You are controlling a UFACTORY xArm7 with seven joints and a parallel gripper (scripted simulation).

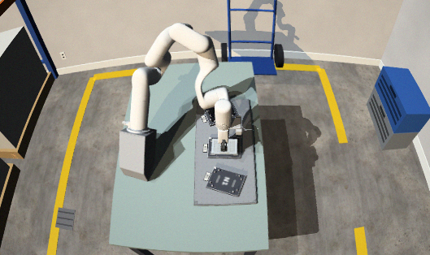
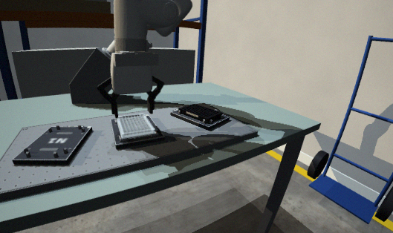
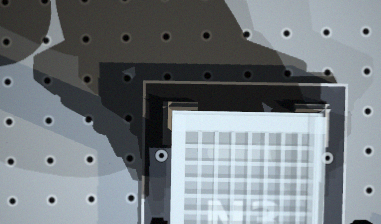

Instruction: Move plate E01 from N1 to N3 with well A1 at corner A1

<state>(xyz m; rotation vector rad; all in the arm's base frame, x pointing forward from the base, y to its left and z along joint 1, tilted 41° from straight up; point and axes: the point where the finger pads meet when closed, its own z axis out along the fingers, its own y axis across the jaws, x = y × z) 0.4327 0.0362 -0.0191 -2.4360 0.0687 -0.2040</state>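
Now: hand 4 cm above the clear well plate E01. Also, from my hand: landing nest N3: 5 cm below; nest N1: 1 cm ahead, 20 cm to the right, 5 cm below; black plate E07: 3 cm behind, 22 cm to the left, 4 cm below.
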